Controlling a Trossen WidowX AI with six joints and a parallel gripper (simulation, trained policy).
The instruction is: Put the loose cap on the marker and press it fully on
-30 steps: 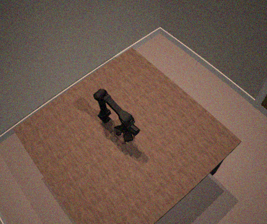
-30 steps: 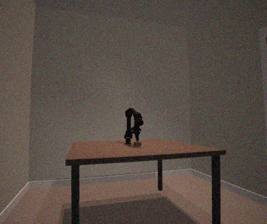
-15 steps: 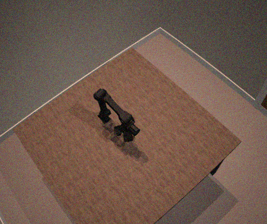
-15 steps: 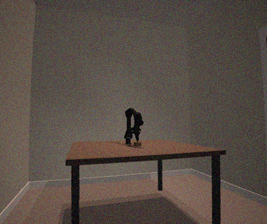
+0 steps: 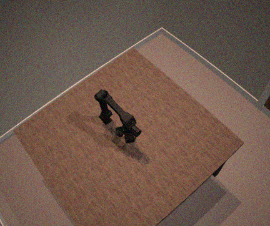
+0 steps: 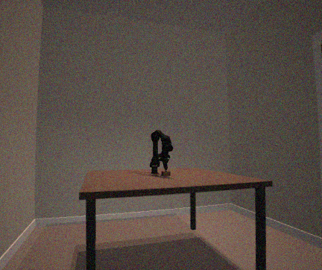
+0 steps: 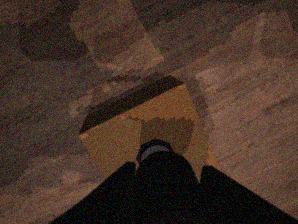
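My gripper tip is 10 mm to the right of the dark marker cap, 10 mm below it and 10 mm short of it. Also, from my gripper tip: holder block (50 mm below, 10 mm to the left).
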